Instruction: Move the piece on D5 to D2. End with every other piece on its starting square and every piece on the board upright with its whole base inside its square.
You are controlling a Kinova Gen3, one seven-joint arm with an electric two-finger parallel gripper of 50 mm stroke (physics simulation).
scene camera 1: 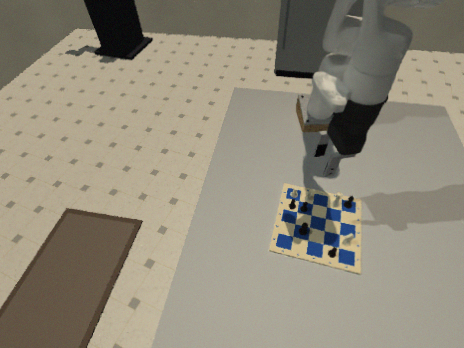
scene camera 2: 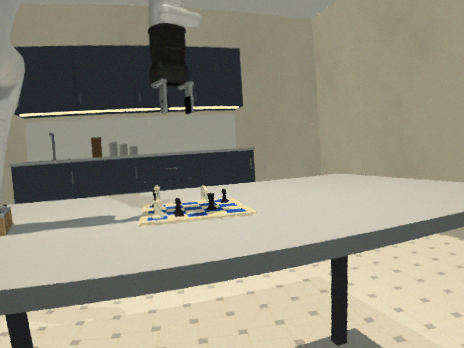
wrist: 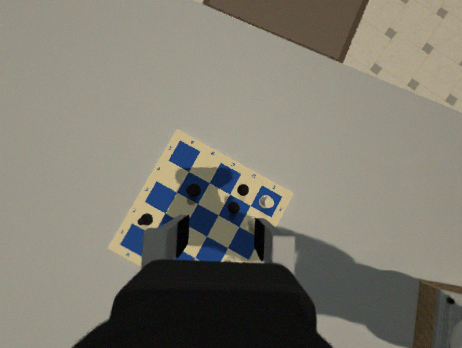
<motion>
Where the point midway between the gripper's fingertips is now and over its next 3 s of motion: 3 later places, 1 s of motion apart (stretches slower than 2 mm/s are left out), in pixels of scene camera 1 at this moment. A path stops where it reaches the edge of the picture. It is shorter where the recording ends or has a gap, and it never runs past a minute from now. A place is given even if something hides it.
My gripper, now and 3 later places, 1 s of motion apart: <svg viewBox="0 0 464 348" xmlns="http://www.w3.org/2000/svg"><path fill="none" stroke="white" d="M323 164L300 179L293 208L292 204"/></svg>
</motion>
